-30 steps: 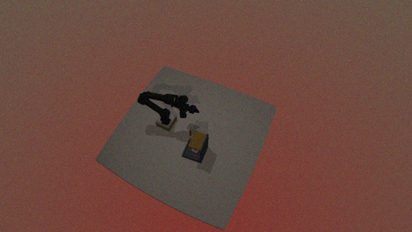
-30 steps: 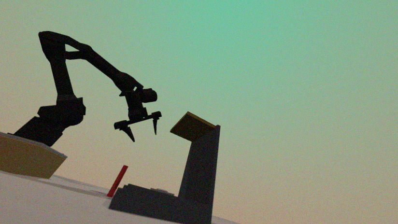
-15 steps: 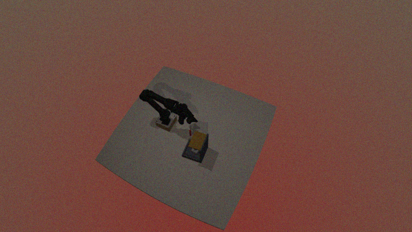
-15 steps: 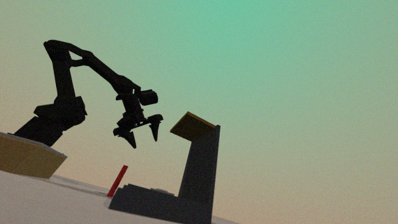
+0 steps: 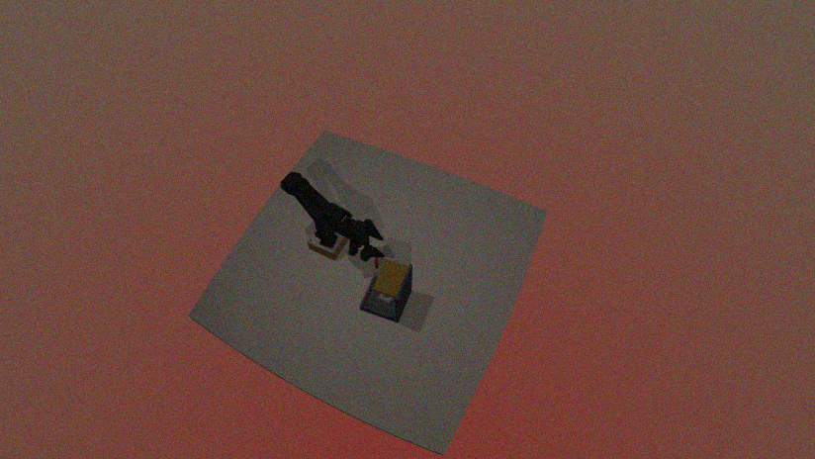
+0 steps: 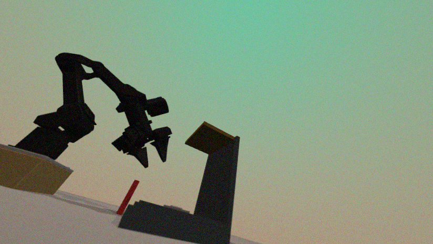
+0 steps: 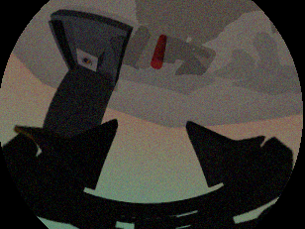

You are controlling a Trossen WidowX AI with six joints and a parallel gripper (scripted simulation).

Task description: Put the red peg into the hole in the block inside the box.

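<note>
Now: gripper tip 100 mm above the red peg, 30 mm past it and 20 mm to the left of it. Also, from my gripper tip: back wall: 160 mm to the right, 150 mm ahead, 30 mm below; then yellow roof: 160 mm to the right, 100 mm ahead, 70 mm above.
</note>
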